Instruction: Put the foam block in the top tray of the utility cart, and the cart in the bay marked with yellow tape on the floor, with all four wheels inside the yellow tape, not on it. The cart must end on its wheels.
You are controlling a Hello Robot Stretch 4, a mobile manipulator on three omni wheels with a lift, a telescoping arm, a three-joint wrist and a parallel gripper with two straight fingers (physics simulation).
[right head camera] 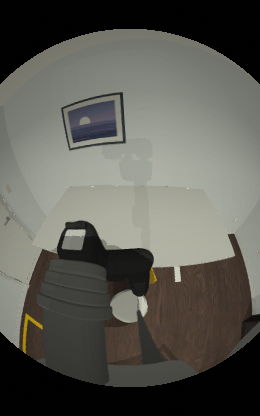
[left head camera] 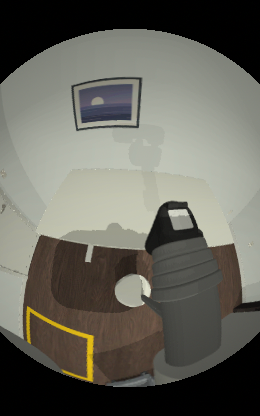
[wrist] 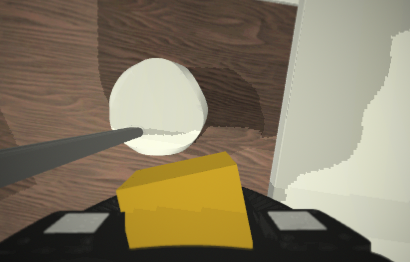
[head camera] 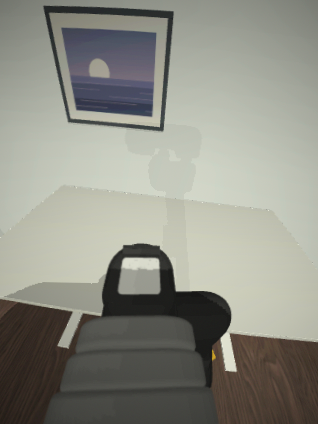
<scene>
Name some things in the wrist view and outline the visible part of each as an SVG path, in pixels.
My gripper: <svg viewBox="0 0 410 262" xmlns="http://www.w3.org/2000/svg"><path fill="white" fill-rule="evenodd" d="M394 261L383 255L371 252L370 240L320 210L293 209L277 200L242 186L253 249L213 245L169 245L130 249L125 231L125 212L120 210L117 195L85 210L53 212L0 242L0 262Z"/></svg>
A yellow foam block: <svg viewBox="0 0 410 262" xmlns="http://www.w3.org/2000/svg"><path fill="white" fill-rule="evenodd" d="M225 151L141 169L130 176L116 190L120 210L125 212L125 231L130 249L169 245L213 245L253 249L237 164Z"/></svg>
</scene>
